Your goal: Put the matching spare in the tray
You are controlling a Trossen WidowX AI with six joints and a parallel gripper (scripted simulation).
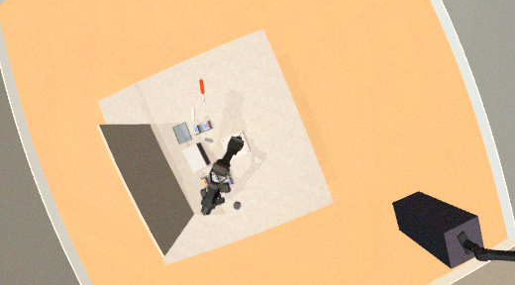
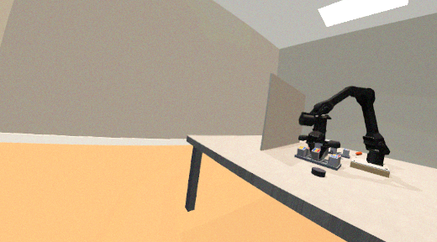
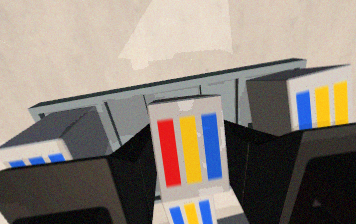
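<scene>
Now: the flat grey tray 410 mm to the right of my gripper tip, 120 mm ahead of it and 20 mm below it. The rest, counted from my gripper tip: mounted unit 220 mm to the right, 60 mm ahead, 30 mm above; then spare 70 mm ahead, 60 mm to the right, 20 mm above; then black disc 170 mm to the left, 70 mm behind, 10 mm below.
</scene>
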